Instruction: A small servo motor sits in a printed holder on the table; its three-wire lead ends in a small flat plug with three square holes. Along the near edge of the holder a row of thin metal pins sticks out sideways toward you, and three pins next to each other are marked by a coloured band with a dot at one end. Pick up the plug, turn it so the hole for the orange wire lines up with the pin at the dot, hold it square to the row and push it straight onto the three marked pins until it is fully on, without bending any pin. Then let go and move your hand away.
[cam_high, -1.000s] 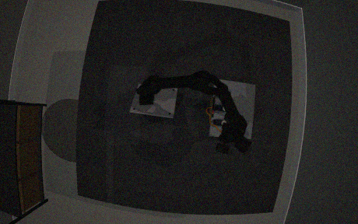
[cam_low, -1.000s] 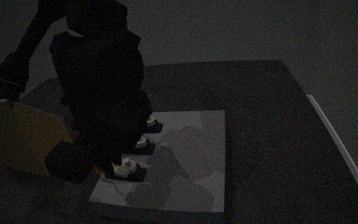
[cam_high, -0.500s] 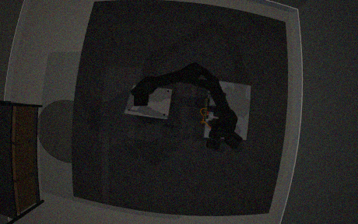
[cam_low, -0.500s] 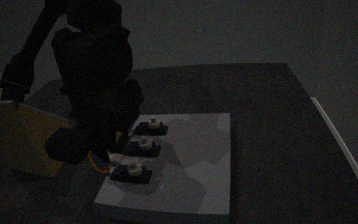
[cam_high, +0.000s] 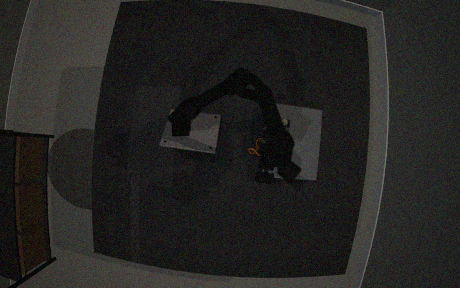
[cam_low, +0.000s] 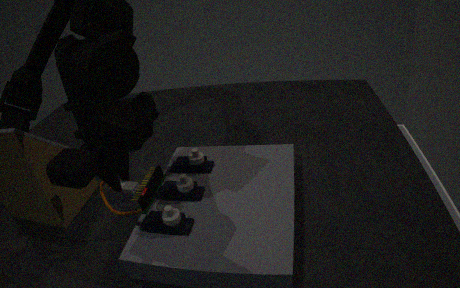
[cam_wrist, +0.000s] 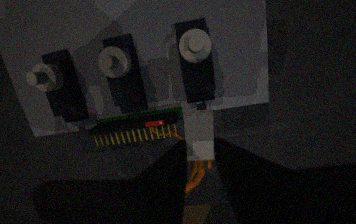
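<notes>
Right now my gripper tip is 10 mm short of the red band, 40 mm to the right of it and 40 mm above it. Round my gripper tip: pin strip: 10 mm ahead, 60 mm to the left, 50 mm below; holder plate: 170 mm ahead, 40 mm to the left, 90 mm below.
</notes>
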